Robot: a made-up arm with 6 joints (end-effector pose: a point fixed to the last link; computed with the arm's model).
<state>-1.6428 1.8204 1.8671 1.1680 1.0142 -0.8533</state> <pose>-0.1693 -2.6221 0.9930 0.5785 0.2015 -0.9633</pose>
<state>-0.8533 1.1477 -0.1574 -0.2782 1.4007 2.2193</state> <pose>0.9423 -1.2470 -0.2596 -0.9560 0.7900 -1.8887</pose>
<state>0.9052 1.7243 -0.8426 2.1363 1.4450 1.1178</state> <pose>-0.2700 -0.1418 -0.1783 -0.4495 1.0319 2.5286</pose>
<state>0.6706 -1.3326 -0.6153 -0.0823 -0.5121 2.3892</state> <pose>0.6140 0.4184 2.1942 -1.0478 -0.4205 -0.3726</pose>
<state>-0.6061 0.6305 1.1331 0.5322 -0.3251 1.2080</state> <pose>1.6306 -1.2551 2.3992 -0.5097 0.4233 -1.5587</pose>
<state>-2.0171 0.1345 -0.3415 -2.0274 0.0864 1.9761</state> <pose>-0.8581 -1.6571 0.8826 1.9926 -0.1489 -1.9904</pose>
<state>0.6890 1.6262 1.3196 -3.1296 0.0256 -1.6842</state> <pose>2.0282 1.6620 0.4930 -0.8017 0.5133 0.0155</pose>
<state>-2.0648 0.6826 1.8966 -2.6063 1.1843 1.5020</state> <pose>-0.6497 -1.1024 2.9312 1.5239 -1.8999 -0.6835</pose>
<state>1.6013 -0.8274 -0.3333 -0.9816 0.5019 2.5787</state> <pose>0.0703 1.1084 2.2623 0.0391 -0.1618 0.3452</pose>
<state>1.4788 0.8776 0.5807 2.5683 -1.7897 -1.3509</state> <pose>0.2486 2.2767 1.1105 0.6093 -0.2462 -0.1152</pose>
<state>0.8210 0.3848 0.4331 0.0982 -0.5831 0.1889</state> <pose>1.5352 1.4984 1.6922 0.0296 1.3698 0.1256</pose>
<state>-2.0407 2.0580 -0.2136 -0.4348 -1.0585 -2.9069</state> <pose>0.0238 0.0711 -0.7136 0.6489 1.0123 0.4992</pose>
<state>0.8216 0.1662 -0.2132 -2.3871 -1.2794 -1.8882</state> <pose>1.2384 1.4087 1.1883 -0.3095 -0.7390 0.5126</pose>
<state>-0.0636 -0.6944 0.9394 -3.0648 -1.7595 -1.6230</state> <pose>-0.5161 0.0267 2.8858 0.9117 -2.7601 -0.6363</pose>
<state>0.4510 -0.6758 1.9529 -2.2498 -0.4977 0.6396</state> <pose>-1.5476 -0.6831 2.1397 -0.3909 -0.4539 2.4317</pose>
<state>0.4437 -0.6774 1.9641 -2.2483 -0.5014 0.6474</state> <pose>-1.5615 -0.6760 2.1198 -0.4027 -0.4730 2.4145</pose>
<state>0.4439 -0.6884 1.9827 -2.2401 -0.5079 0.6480</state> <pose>-1.5845 -0.6872 2.0703 -0.4300 -0.5059 2.3973</pose>
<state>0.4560 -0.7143 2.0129 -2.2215 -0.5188 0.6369</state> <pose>-1.6186 -0.7265 1.9723 -0.4805 -0.5609 2.3789</pose>
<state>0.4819 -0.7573 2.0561 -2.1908 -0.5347 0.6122</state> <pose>-1.6562 -0.7968 1.8163 -0.5541 -0.6426 2.3563</pose>
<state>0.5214 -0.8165 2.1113 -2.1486 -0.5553 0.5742</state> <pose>-1.6813 -0.8932 1.6026 -0.6434 -0.7517 2.3252</pose>
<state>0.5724 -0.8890 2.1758 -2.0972 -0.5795 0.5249</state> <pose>-1.6760 -1.0032 1.3404 -0.7365 -0.8852 2.2819</pose>
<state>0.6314 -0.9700 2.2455 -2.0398 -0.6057 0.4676</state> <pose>-1.6281 -1.1088 1.0492 -0.8201 -1.0358 2.2254</pose>
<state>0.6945 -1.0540 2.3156 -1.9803 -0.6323 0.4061</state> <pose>-1.5373 -1.1928 0.7543 -0.8835 -1.1927 2.1587</pose>
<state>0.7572 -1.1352 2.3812 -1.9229 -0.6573 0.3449</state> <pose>-1.4164 -1.2446 0.4812 -0.9221 -1.3434 2.0886</pose>
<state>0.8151 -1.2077 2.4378 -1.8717 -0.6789 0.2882</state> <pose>-1.2863 -1.2644 0.2512 -0.9379 -1.4755 2.0241</pose>
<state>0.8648 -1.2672 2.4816 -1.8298 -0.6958 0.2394</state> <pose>-1.1678 -1.2628 0.0758 -0.9377 -1.5801 1.9730</pose>
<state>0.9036 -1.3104 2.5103 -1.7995 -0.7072 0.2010</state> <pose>-1.0764 -1.2542 -0.0417 -0.9302 -1.6513 1.9409</pose>
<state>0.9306 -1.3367 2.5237 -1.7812 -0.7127 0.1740</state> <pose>-1.0183 -1.2507 -0.1060 -0.9222 -1.6894 1.9297</pose>
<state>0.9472 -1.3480 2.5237 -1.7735 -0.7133 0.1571</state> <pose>-0.9909 -1.2582 -0.1266 -0.9170 -1.6985 1.9373</pose>
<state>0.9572 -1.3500 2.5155 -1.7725 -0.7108 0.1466</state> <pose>-0.9824 -1.2739 -0.1209 -0.9147 -1.6898 1.9563</pose>
